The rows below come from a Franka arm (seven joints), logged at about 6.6 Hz.
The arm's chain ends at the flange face. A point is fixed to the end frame.
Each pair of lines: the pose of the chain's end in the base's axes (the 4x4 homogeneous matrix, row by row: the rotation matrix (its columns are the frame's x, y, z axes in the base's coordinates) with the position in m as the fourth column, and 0 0 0 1 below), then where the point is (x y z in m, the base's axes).
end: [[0.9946 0.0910 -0.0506 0.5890], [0.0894 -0.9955 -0.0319 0.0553], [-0.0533 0.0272 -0.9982 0.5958], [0 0 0 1]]
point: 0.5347 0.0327 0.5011
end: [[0.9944 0.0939 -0.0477 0.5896], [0.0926 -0.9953 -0.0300 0.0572], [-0.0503 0.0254 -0.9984 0.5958], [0 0 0 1]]
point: 0.5356 0.0346 0.5009
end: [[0.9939 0.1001 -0.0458 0.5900], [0.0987 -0.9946 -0.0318 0.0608], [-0.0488 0.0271 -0.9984 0.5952], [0 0 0 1]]
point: 0.5363 0.0377 0.5003
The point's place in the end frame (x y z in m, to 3 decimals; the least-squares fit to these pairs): -0.051 0.015 0.098
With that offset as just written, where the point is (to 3 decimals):
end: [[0.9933 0.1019 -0.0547 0.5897], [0.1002 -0.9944 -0.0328 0.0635], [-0.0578 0.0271 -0.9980 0.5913], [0 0 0 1]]
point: 0.535 0.040 0.497
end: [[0.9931 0.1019 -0.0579 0.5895], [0.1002 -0.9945 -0.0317 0.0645], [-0.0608 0.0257 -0.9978 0.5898], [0 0 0 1]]
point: 0.535 0.041 0.496
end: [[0.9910 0.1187 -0.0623 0.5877], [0.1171 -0.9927 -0.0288 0.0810], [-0.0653 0.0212 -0.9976 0.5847], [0 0 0 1]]
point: 0.533 0.057 0.491
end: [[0.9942 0.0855 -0.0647 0.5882], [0.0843 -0.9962 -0.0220 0.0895], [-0.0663 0.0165 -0.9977 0.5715], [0 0 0 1]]
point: 0.532 0.068 0.477
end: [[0.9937 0.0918 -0.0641 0.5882], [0.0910 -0.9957 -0.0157 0.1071], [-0.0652 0.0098 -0.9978 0.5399], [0 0 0 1]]
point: 0.533 0.086 0.446
